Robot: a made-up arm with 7 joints.
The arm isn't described. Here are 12 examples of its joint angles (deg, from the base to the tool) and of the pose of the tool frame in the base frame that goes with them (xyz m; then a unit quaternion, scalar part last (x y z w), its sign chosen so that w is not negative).
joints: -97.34 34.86 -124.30 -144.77 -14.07 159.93 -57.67
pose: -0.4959 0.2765 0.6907 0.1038 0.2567 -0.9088 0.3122
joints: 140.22 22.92 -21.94 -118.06 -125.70 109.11 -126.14
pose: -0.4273 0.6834 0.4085 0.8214 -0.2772 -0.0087 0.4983
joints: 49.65 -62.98 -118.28 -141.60 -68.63 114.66 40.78
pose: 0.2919 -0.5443 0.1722 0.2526 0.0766 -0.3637 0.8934
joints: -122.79 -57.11 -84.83 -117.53 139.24 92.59 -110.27
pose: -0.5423 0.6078 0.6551 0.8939 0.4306 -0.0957 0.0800
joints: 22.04 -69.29 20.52 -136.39 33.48 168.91 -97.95
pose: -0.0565 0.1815 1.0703 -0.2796 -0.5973 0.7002 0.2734
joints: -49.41 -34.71 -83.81 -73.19 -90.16 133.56 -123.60
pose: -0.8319 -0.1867 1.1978 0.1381 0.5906 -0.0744 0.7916
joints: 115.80 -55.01 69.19 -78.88 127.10 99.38 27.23
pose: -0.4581 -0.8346 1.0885 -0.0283 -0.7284 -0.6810 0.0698
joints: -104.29 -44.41 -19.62 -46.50 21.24 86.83 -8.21
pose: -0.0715 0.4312 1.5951 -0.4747 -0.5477 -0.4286 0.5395
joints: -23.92 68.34 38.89 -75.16 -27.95 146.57 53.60
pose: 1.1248 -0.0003 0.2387 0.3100 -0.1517 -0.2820 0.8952
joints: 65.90 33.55 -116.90 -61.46 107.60 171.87 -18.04
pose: 0.5667 -0.0408 1.4028 0.1816 -0.9164 -0.0967 0.3432
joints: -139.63 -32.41 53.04 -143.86 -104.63 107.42 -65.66
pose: 0.1129 -0.5857 0.6187 0.1249 0.8482 0.1129 0.5021
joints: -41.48 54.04 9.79 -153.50 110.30 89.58 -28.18
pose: 0.2507 -0.0892 -0.0275 0.6801 0.0589 -0.7095 0.1749
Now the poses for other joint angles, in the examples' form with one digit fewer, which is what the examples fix.
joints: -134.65 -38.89 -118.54 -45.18 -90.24 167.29 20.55
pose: 0.268 0.900 1.176 0.318 -0.666 0.622 0.264
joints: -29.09 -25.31 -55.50 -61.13 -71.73 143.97 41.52
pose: -0.325 -0.414 1.505 -0.663 -0.451 -0.472 0.367
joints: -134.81 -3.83 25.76 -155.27 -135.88 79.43 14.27
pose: -0.178 -0.510 0.387 -0.271 0.762 -0.133 0.572
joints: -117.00 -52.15 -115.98 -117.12 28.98 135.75 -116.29
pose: -0.392 0.764 0.341 -0.516 -0.241 -0.744 0.350
